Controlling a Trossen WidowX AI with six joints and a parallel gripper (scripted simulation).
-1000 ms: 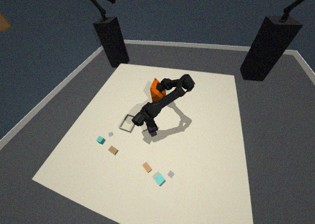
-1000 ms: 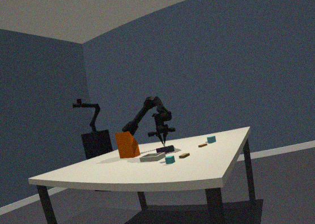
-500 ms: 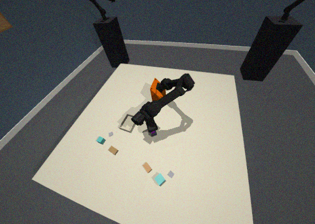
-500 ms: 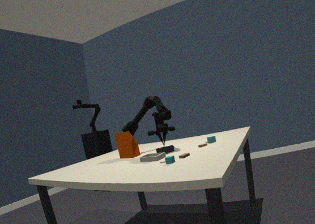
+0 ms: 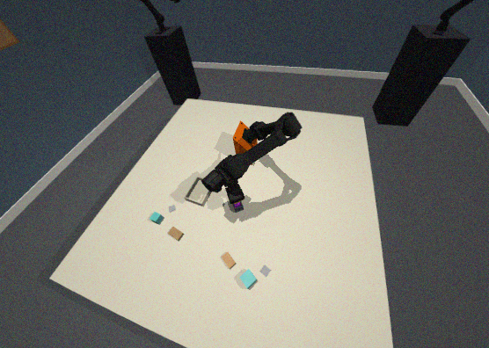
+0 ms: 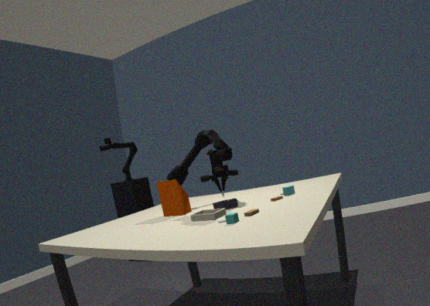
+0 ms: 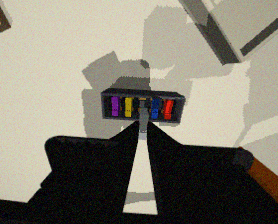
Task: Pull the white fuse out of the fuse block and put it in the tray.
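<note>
Right now my gripper tip is 190 mm to the left of the tray, 90 mm above it and 10 mm past it. From my gripper tip the other things lie so: white fuse: 10 mm below.
</note>
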